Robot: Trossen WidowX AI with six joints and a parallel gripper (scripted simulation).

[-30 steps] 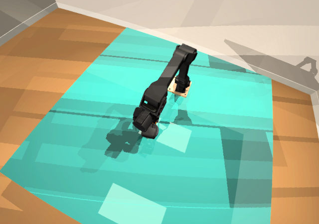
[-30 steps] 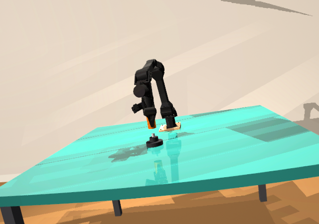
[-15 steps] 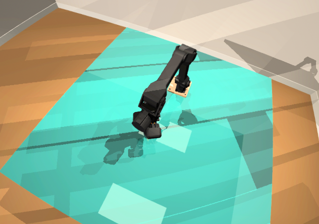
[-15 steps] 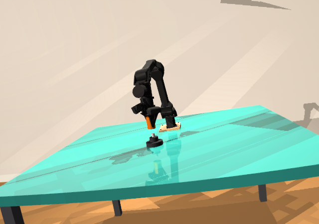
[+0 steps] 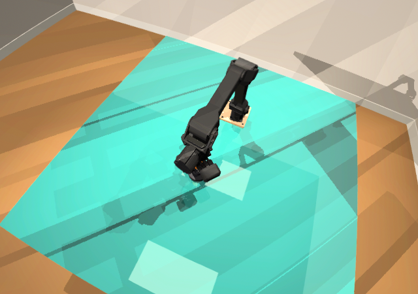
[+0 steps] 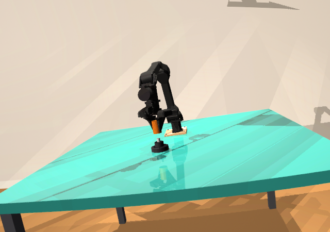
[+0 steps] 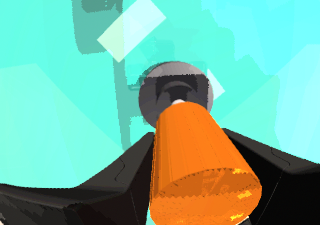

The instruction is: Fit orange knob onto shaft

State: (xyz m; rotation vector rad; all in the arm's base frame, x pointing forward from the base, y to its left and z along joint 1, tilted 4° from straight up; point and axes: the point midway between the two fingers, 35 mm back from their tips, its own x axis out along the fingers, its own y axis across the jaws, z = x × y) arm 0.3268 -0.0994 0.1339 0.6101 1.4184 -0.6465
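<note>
Now: the orange knob 3 cm above my gripper tip. Also, from my gripper tip: round black pedestal: 6 cm below.
</note>
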